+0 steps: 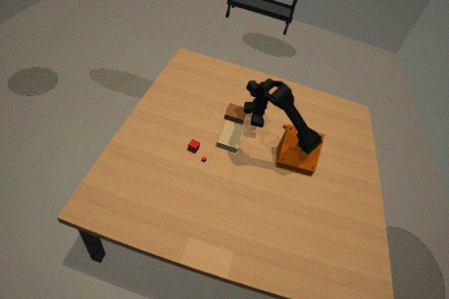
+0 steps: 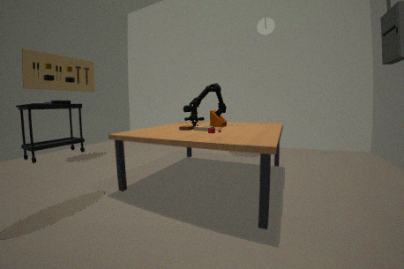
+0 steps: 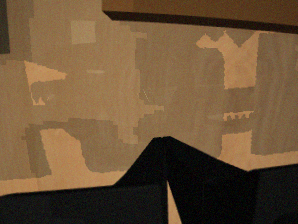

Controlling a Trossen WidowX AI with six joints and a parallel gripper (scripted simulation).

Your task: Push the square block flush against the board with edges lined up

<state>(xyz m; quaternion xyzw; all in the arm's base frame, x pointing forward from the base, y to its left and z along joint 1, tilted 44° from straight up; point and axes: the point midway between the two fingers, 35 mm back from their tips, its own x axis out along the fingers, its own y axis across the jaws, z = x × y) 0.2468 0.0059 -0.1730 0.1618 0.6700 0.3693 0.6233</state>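
My gripper tip is 110 mm short of the brown square block, 10 mm to the left of it and 10 mm below it. The rest, counted from my gripper tip: pale wooden board 160 mm to the left, 70 mm ahead, 10 mm above.
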